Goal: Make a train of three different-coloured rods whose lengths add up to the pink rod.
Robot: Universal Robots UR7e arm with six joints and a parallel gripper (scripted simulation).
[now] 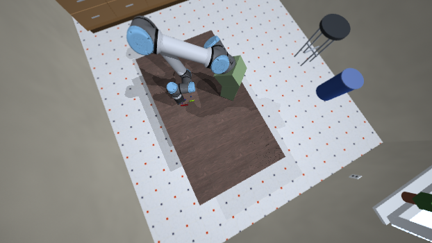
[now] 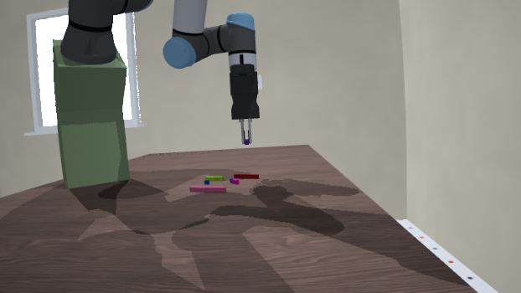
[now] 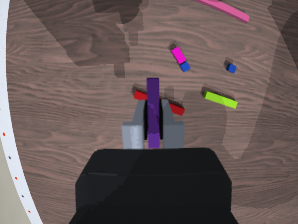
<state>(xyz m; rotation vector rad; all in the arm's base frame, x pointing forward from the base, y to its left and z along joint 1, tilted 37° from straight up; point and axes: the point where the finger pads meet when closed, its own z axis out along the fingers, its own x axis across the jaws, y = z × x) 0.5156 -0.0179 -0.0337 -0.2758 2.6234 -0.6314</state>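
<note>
Now: the magenta rod 3 cm behind my hand, 5 cm to the right of it and 11 cm below it. From my hand the other things lie so: lime rod: 10 cm behind, 11 cm below; red rod: 1 cm behind, 1 cm to the left, 11 cm below; purple rod: 1 cm below.
</note>
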